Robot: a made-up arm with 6 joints.
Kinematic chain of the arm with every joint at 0, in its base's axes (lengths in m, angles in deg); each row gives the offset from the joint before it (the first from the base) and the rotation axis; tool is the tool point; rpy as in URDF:
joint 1: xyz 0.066 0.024 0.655 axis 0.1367 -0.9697 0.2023
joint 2: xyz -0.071 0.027 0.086 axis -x
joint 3: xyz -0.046 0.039 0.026 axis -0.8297 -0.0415 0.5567
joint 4: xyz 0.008 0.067 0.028 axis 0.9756 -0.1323 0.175
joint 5: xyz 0 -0.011 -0.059 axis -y
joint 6: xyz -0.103 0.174 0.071 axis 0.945 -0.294 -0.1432
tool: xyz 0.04 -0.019 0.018 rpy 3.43 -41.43 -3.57
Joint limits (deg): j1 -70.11..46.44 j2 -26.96..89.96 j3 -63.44..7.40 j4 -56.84..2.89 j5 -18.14..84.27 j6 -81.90..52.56
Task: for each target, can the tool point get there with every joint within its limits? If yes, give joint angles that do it. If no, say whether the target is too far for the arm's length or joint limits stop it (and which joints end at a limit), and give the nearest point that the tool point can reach.
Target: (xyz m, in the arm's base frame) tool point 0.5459 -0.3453 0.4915
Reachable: no: too far | nearest point 0.3824 0.0372 0.8089 | short by 0.523 m
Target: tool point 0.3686 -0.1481 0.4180
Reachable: no: joint limits stop it (at a limit: joint 1, joint 2, joint 5, joint 6) | nearest point 0.0941 -0.0071 0.4670 | short by 0.312 m
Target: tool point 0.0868 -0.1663 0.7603
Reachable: no: joint limits stop it (at a limit: joint 1, joint 2, joint 3, joint 4, joint 5, joint 6) | nearest point -0.0361 -0.0445 0.8565 | short by 0.198 m
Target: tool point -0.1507 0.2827 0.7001
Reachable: yes | joints 8.70 -5.91 -4.20 -6.76 68.70 36.34
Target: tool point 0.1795 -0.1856 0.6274
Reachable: no: joint limits stop it (at a limit: joint 1, joint 2, joint 3, joint 4, joint 5, joint 6) | nearest point 0.0800 -0.0313 0.4657 | short by 0.245 m
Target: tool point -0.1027 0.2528 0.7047
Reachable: yes | joints -49.93 37.23 -8.93 -32.82 48.32 -18.83
